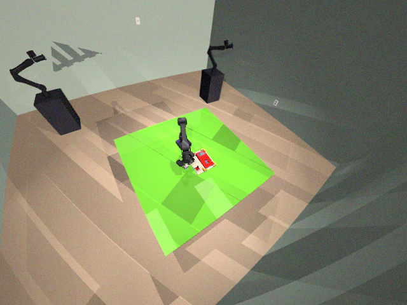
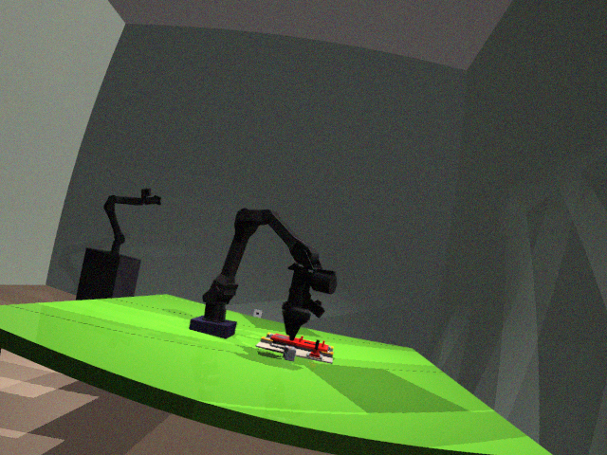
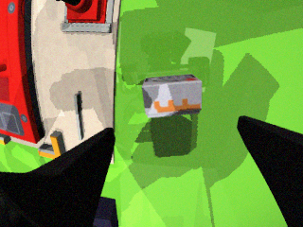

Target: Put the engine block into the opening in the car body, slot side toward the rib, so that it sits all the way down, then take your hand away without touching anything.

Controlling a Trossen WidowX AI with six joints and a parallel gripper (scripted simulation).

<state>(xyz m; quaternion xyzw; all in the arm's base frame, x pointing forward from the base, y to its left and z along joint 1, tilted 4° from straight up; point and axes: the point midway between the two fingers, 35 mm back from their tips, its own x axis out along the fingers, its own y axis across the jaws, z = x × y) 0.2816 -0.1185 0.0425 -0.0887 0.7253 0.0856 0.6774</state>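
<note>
Now: gripper tip 50 mm above the engine block and 10 mm short of it. The rest, counted from my gripper tip: black peg (90 mm to the left, 80 mm ahead, 30 mm below); beige base plate (190 mm to the left, 50 mm below, 20 mm ahead).
</note>
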